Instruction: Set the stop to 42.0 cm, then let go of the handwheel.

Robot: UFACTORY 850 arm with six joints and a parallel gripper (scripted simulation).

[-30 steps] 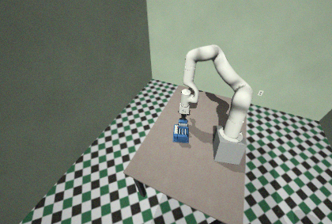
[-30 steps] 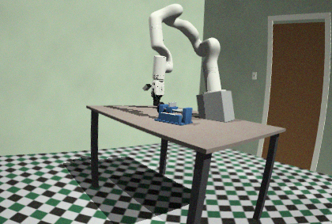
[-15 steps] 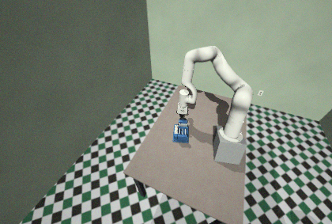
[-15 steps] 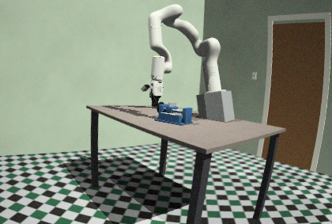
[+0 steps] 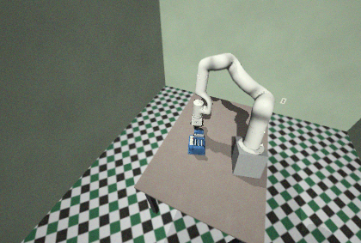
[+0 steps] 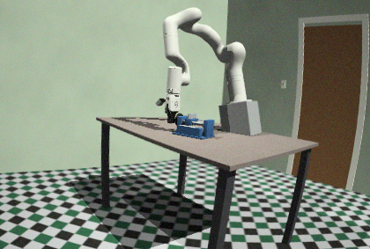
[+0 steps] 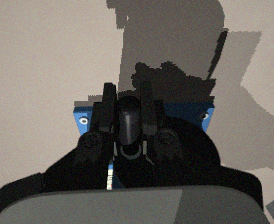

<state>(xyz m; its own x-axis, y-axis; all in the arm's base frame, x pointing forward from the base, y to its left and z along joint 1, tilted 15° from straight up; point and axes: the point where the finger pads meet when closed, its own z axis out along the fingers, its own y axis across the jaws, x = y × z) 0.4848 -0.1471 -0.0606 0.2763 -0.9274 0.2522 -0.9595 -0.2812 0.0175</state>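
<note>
Right now the stop block is 5 cm behind my hand, 12 cm to the left of it and 2 cm above it.
</note>
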